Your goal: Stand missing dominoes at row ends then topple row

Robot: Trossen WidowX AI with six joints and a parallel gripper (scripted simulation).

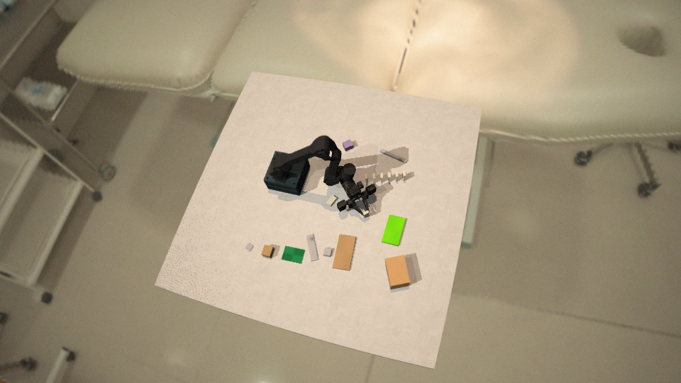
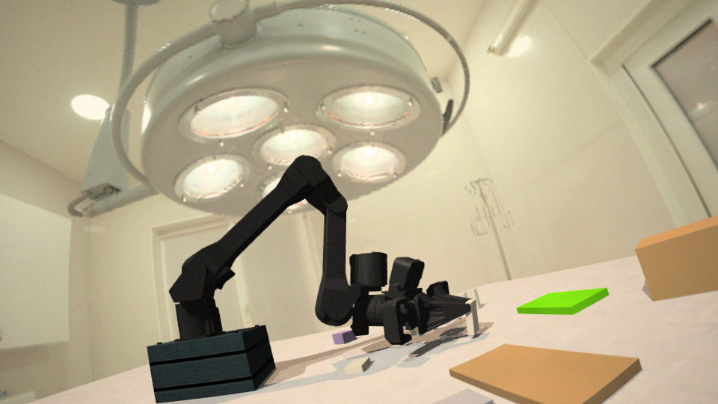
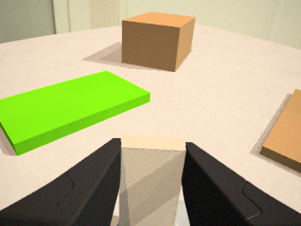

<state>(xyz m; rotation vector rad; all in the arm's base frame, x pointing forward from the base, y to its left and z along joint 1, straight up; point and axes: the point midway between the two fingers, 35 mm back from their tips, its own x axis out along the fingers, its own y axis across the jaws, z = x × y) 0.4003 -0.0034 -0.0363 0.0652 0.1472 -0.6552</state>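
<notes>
Now: gripper tip 13 cm short of the bright green slab, 4 cm above it and 1 cm to the left of it. Also, from my gripper tip: tan box: 22 cm ahead, 19 cm to the right, 2 cm below; then dark green tile: 28 cm to the right, 24 cm behind, 5 cm below; then orange slab: 19 cm to the right, 4 cm below, 3 cm behind.
</notes>
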